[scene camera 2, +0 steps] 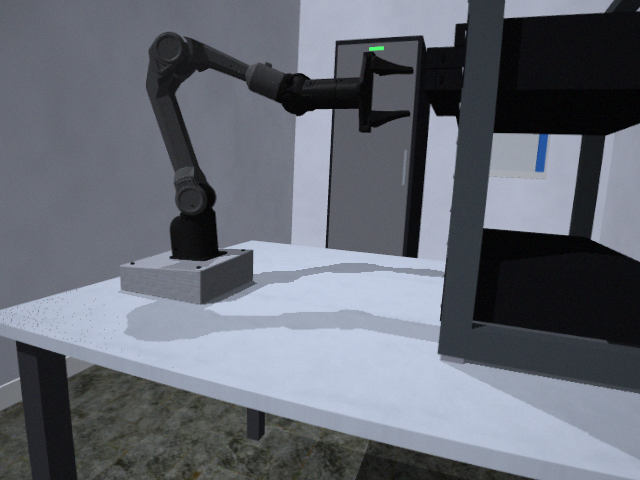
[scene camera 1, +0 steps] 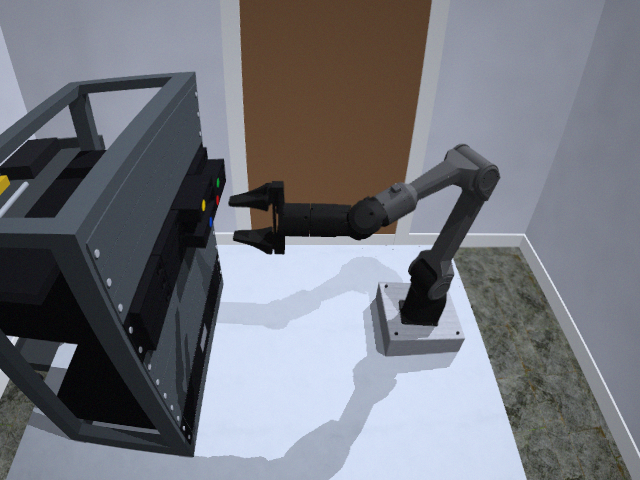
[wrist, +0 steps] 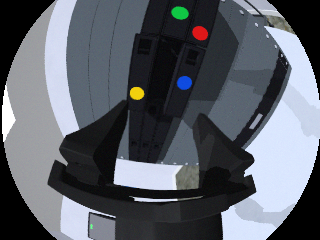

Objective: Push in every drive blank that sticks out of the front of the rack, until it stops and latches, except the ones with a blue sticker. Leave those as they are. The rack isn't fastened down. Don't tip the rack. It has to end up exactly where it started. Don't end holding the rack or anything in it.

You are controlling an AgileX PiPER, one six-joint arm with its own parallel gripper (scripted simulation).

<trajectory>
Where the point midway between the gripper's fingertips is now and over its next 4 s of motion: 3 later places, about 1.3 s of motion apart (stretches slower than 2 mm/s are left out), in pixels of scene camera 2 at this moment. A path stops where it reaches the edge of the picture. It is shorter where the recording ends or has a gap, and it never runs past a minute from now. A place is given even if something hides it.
My gripper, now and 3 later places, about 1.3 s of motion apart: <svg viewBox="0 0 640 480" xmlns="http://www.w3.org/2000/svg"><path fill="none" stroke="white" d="M411 92L406 89L400 82L395 71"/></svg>
</trajectory>
